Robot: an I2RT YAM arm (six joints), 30 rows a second.
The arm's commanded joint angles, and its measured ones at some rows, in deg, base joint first. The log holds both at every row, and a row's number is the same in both.
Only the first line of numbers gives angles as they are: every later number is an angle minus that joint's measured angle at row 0.
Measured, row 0:
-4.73 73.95 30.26 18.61 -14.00 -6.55
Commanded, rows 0 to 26:
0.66 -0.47 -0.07 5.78 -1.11 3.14
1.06 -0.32 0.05 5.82 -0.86 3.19
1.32 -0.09 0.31 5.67 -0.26 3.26
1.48 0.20 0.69 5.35 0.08 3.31
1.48 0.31 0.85 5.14 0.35 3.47
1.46 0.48 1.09 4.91 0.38 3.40
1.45 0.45 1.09 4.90 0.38 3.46
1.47 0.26 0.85 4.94 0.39 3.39
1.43 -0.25 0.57 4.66 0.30 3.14
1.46 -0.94 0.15 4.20 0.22 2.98
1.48 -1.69 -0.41 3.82 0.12 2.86
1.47 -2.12 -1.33 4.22 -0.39 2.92
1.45 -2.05 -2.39 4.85 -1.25 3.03
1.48 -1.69 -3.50 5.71 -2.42 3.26
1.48 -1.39 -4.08 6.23 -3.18 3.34
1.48 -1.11 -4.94 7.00 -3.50 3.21
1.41 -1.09 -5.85 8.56 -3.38 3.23
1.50 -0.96 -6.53 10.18 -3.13 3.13
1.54 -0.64 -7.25 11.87 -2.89 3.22
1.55 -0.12 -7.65 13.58 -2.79 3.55
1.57 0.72 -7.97 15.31 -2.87 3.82
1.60 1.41 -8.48 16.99 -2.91 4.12
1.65 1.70 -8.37 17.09 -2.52 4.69
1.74 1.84 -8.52 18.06 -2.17 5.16
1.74 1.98 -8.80 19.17 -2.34 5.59
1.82 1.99 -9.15 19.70 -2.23 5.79
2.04 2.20 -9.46 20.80 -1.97 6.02
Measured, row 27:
1.44 2.01 -9.33 13.22 -1.92 3.59
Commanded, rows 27 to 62:
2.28 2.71 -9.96 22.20 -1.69 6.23
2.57 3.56 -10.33 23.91 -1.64 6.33
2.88 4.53 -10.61 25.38 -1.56 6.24
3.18 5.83 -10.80 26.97 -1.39 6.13
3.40 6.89 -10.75 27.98 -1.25 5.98
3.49 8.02 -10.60 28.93 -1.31 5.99
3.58 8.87 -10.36 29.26 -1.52 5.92
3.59 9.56 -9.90 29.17 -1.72 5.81
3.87 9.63 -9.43 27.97 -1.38 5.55
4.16 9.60 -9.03 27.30 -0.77 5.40
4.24 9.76 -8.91 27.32 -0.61 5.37
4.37 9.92 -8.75 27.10 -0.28 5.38
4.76 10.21 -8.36 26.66 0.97 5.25
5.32 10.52 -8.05 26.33 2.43 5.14
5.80 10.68 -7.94 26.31 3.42 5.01
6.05 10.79 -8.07 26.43 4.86 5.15
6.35 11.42 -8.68 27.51 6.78 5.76
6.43 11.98 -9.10 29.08 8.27 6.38
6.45 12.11 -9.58 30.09 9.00 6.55
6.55 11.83 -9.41 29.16 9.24 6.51
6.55 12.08 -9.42 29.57 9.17 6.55
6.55 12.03 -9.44 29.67 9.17 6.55
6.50 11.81 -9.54 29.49 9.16 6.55
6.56 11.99 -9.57 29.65 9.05 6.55
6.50 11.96 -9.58 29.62 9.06 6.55
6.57 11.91 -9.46 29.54 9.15 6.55
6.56 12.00 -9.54 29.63 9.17 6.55
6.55 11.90 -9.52 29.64 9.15 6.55
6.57 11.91 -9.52 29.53 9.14 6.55
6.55 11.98 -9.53 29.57 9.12 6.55
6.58 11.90 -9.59 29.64 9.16 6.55
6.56 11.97 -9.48 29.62 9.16 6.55
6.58 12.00 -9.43 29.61 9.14 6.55
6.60 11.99 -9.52 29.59 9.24 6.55
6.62 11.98 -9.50 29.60 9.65 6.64
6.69 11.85 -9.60 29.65 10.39 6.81
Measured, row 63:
6.38 11.76 -9.70 26.58 8.70 5.05
